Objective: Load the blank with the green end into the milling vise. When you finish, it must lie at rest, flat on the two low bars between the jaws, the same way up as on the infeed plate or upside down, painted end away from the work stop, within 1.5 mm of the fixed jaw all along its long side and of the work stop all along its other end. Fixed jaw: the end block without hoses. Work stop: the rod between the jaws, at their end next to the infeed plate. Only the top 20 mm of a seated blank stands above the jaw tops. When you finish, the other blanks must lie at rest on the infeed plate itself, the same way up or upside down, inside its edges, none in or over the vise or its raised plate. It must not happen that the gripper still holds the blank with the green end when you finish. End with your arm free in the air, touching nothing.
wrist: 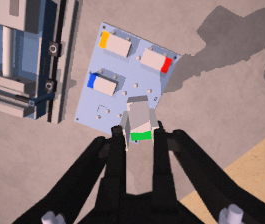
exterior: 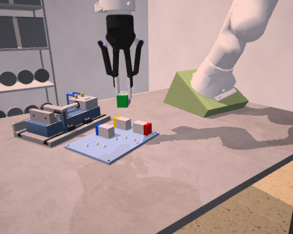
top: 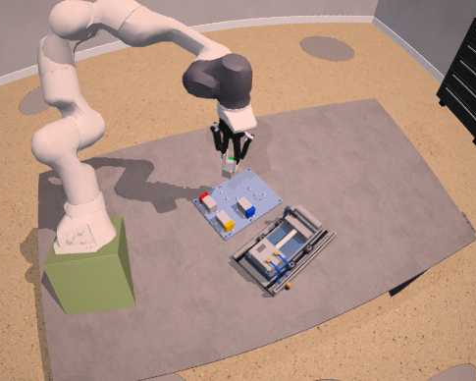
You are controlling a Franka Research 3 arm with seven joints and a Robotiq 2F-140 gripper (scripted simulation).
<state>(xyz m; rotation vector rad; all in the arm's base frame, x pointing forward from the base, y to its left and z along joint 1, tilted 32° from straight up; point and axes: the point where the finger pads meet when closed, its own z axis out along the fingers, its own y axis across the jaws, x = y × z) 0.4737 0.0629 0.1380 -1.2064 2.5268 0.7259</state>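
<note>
The green-ended blank lies 4 cm below my hand. The rest, counted from my hand: red-ended blank 16 cm below, 8 cm behind, 3 cm to the right; blue-ended blank 16 cm below, 8 cm to the right, 4 cm ahead; light blue infeed plate 18 cm below, 4 cm to the right, 2 cm ahead.
</note>
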